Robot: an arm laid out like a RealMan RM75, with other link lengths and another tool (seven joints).
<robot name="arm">
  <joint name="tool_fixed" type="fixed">
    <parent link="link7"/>
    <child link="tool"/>
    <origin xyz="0.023 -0.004 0.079" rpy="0 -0.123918 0.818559"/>
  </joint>
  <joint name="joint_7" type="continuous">
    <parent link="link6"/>
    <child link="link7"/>
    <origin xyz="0 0 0.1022"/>
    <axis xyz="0 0 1"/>
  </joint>
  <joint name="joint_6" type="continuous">
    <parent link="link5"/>
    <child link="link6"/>
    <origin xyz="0 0 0"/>
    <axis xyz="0 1 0"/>
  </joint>
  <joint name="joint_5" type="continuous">
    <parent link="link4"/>
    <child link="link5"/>
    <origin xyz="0 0 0.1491"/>
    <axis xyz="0 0 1"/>
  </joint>
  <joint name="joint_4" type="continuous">
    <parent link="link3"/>
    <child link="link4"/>
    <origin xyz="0 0 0"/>
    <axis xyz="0 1 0"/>
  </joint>
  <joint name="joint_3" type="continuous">
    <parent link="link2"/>
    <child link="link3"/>
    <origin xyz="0 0 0.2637"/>
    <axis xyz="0 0 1"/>
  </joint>
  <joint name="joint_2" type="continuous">
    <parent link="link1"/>
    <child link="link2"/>
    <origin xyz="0 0 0"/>
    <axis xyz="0 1 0"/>
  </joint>
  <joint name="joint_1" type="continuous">
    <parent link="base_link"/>
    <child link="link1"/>
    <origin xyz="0 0 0.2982"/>
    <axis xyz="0 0 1"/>
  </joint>
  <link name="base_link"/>
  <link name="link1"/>
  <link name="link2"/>
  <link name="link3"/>
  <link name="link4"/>
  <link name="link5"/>
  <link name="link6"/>
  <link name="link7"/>
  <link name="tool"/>
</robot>
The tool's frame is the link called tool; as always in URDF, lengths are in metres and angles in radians. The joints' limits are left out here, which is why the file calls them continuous.
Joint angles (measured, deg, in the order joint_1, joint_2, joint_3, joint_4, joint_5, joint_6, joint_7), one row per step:
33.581, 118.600, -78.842, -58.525, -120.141, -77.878, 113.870
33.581, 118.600, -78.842, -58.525, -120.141, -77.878, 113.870
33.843, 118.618, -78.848, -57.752, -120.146, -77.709, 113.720
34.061, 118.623, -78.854, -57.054, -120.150, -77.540, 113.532
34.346, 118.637, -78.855, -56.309, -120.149, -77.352, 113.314
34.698, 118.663, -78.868, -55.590, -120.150, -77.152, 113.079
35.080, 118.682, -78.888, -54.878, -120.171, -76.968, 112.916
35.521, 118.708, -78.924, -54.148, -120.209, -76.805, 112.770
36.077, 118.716, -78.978, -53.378, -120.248, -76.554, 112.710
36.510, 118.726, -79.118, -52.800, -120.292, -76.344, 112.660
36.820, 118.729, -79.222, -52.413, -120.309, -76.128, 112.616
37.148, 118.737, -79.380, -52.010, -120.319, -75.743, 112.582
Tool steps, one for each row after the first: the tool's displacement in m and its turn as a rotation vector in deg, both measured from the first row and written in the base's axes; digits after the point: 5 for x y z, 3 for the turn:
0.00000, 0.00000, 0.00000, 0.000, 0.000, 0.000
0.00076, -0.00007, -0.00113, -0.231, -0.084, -0.251
0.00159, -0.00011, -0.00207, -0.417, -0.176, -0.443
0.00217, 0.00003, -0.00311, -0.609, -0.263, -0.581
0.00229, 0.00045, -0.00420, -0.792, -0.351, -0.606
0.00233, 0.00091, -0.00524, -0.988, -0.462, -0.661
0.00214, 0.00141, -0.00637, -1.230, -0.597, -0.679
0.00158, 0.00249, -0.00744, -1.403, -0.760, -0.692
0.00116, 0.00319, -0.00842, -1.583, -0.950, -0.630
0.00077, 0.00395, -0.00906, -1.632, -1.078, -0.555
0.00033, 0.00514, -0.00980, -1.559, -1.229, -0.457

